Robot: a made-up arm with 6 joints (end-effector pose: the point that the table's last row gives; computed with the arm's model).
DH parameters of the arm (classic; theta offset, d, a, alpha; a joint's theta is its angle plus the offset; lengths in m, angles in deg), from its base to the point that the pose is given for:
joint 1: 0 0.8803 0.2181 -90
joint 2: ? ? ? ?
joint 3: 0 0 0.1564 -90
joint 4: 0 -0.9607 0 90
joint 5: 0 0 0 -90
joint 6: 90 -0.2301 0 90
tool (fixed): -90 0 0 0
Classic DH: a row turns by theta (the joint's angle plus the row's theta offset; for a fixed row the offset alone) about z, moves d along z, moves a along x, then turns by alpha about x.
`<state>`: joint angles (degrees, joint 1 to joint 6).
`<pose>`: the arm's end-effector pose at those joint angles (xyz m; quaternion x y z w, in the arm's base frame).
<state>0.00 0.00 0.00 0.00 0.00 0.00</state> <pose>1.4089 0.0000 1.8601 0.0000 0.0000 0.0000 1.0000</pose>
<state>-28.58 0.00 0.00 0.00 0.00 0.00</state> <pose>1.2372 -0.6740 1.8601 0.0000 0.0000 -0.2468 0.9691</pose>
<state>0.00 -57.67 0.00 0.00 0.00 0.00</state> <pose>0.0270 0.0000 2.4105 0.0000 -0.4823 0.0000 0.8760</pose>
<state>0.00 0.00 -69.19 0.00 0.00 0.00</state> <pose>0.7874 0.0000 0.6461 0.0000 0.5678 0.0000 0.8232</pose>
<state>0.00 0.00 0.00 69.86 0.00 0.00</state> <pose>1.4089 0.0000 1.8601 -0.5726 0.0000 0.0000 0.8199</pose>
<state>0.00 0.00 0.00 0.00 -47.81 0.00</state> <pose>1.3333 0.0000 1.6896 0.0000 0.4052 0.0000 0.9142</pose>
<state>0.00 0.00 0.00 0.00 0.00 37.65</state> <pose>1.4089 0.0000 1.8601 -0.3227 0.0000 0.0000 0.9465</pose>
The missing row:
joint 2: -90 0 0.8234 180
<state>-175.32 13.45 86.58 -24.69 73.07 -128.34</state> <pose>-0.3731 0.0617 2.7680 -0.3926 -0.3651 0.1030 0.8378</pose>
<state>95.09 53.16 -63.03 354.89 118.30 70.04</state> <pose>-0.0550 0.8210 0.4517 -0.4039 -0.4301 0.5659 0.5760</pose>
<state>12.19 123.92 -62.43 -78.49 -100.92 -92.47</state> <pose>-0.0687 0.2117 0.4116 0.1289 0.0060 0.7064 0.6960</pose>
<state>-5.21 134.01 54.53 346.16 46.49 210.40</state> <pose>1.3186 -0.1603 -0.7340 0.9306 -0.0721 -0.3088 0.1829</pose>
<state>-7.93 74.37 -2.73 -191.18 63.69 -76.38</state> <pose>1.1975 -0.1264 0.0560 -0.1615 0.6012 0.7086 0.3323</pose>
